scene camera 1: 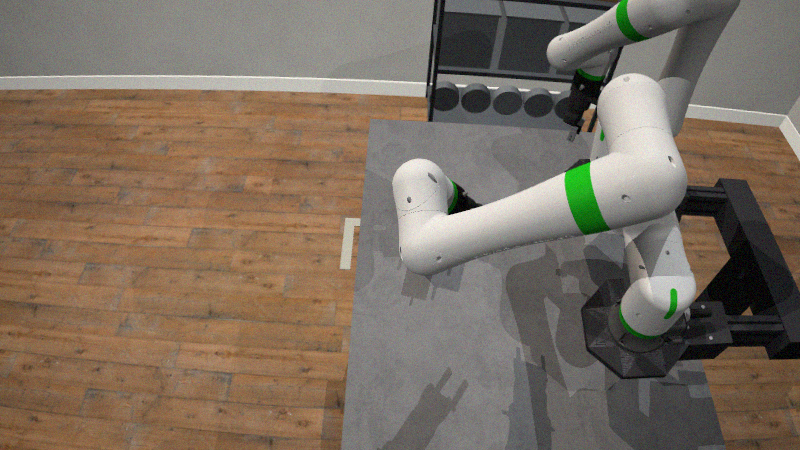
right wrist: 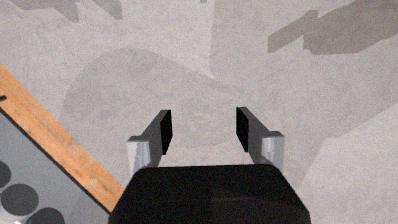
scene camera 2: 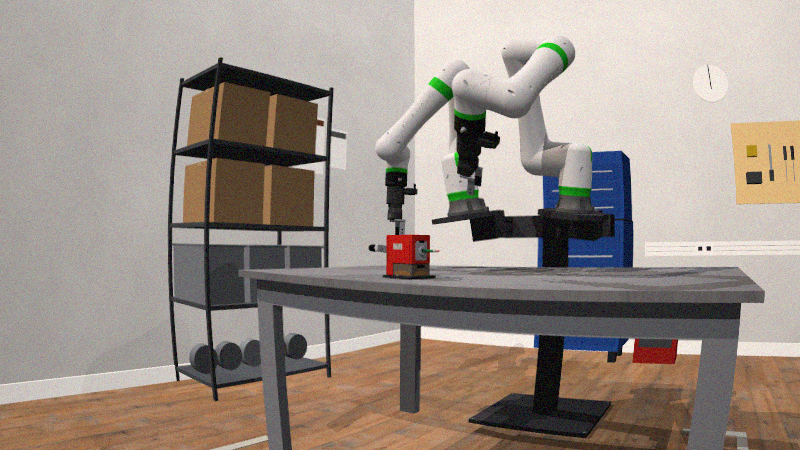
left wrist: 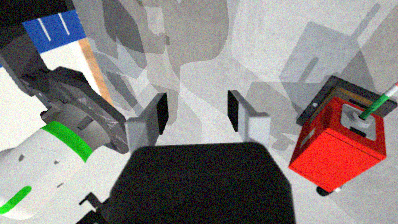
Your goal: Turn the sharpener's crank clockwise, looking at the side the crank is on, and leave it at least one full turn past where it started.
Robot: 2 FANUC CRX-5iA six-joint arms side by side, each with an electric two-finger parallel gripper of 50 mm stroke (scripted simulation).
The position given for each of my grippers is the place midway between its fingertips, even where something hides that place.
In view: my left gripper point(scene camera 2: 474, 189) and my right gripper point(scene camera 1: 572, 136).
My left gripper also shows in the left wrist view point(left wrist: 197, 104). My right gripper also shows in the right wrist view point(right wrist: 203, 121).
